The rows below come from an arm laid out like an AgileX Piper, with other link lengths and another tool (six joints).
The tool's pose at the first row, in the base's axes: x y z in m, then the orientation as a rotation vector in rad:
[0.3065 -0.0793 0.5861 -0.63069 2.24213 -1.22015]
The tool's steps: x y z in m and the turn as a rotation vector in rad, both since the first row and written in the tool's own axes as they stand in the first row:
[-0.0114 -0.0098 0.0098 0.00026 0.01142 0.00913]
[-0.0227 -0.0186 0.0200 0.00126 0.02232 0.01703]
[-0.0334 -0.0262 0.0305 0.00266 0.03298 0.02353]
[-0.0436 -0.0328 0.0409 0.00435 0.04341 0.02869]
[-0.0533 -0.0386 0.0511 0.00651 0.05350 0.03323]
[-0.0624 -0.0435 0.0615 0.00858 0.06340 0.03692]
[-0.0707 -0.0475 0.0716 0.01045 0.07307 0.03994]
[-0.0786 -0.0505 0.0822 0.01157 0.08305 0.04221]
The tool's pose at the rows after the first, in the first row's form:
[0.3229 -0.0832 0.5923 -0.61422 2.25179 -1.22253]
[0.3393 -0.0870 0.5974 -0.59911 2.26033 -1.22595]
[0.3552 -0.0907 0.6013 -0.58559 2.26826 -1.23030]
[0.3705 -0.0942 0.6042 -0.57361 2.27568 -1.23547]
[0.3852 -0.0975 0.6064 -0.56231 2.28240 -1.24123]
[0.3994 -0.1008 0.6077 -0.55212 2.28897 -1.24719]
[0.4127 -0.1040 0.6081 -0.54287 2.29546 -1.25315]
[0.4259 -0.1073 0.6074 -0.53462 2.30272 -1.25886]

